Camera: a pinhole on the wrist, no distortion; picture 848 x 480 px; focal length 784.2 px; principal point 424.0 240.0 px. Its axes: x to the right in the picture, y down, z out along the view. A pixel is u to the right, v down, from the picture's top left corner.
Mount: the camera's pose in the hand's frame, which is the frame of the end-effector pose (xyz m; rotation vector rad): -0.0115 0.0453 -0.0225 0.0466 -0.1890 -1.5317
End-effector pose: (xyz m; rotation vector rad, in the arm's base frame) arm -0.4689 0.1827 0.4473 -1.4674 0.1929 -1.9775
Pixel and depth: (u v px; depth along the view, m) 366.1 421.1 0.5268
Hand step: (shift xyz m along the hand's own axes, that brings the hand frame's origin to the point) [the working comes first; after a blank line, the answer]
In the camera's frame: -0.0389 0.1217 0.5268

0.0278 0.1354 0.5106
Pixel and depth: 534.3 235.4 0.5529
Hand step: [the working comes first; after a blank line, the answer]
In the camera's frame: 0.0778 -0.0032 0.5529

-0.0963 0.0164 0.5286
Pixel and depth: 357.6 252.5 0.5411
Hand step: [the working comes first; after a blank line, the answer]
In the camera's frame: -0.0458 0.0086 0.5411

-0.0862 0.1389 0.5072
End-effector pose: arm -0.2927 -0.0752 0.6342 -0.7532 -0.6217 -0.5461
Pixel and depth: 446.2 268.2 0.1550
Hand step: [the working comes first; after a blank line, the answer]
In the camera's frame: 0.0044 0.0056 0.1550

-0.0294 0.0548 0.1313
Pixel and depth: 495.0 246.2 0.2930
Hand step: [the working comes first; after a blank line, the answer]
In the camera's frame: 0.0265 0.0023 0.2930

-0.0529 0.0448 0.2688
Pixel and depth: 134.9 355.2 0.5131
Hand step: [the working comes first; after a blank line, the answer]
In the camera's frame: -0.1892 0.0754 0.5131

-0.0200 0.2818 0.4762
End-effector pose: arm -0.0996 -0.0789 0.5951 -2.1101 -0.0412 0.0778
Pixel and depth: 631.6 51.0 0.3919
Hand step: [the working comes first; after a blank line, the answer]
In the camera's frame: 0.1037 -0.0945 0.3919

-0.1613 -0.0274 0.3590
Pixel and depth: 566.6 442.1 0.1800
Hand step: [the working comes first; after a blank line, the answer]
In the camera's frame: 0.0327 0.0464 0.1800

0.0080 0.0305 0.1646
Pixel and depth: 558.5 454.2 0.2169
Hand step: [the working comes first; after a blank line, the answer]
In the camera's frame: 0.0372 0.0592 0.2169

0.0152 0.0298 0.2033
